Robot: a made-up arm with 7 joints.
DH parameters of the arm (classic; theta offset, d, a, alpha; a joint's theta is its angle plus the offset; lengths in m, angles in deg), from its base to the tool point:
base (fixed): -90 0.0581 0 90
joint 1: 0 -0.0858 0.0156 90
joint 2: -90 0.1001 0.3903 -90
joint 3: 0 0.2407 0.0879 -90
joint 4: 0 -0.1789 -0.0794 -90
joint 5: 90 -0.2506 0.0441 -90
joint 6: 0 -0.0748 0.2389 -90
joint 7: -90 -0.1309 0.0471 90
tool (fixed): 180 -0.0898 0 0
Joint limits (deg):
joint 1: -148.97..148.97
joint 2: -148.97..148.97
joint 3: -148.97..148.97
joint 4: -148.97..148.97
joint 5: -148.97..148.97
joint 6: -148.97..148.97
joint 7: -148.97..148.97
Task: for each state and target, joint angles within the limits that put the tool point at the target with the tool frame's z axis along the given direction. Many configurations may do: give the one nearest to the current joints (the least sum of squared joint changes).
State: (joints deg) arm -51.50 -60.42 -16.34 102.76 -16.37 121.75 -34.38
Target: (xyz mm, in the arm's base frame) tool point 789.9 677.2 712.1 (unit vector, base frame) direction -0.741 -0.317 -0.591
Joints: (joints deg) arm -71.54 -72.68 4.89 73.93 -12.51 82.47 -17.02
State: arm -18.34 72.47 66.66 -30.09 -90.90 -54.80 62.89
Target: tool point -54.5 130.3 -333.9 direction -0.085 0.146 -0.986
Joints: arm -66.75 90.99 36.29 -24.79 -113.24 -104.88 95.54
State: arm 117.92 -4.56 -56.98 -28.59 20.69 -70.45 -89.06
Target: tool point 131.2 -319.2 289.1 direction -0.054 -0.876 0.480
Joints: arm 79.53 36.33 -43.50 -36.68 17.87 -44.26 -92.31
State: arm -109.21 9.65 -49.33 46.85 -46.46 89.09 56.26
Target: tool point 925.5 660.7 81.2 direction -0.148 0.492 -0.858
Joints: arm -105.06 -11.76 -32.16 68.76 -24.58 94.92 100.71
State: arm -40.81 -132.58 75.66 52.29 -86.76 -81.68 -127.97
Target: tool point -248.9 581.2 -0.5 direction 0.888 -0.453 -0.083
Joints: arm -7.65 -148.97 79.01 27.67 -103.11 -76.75 -92.47
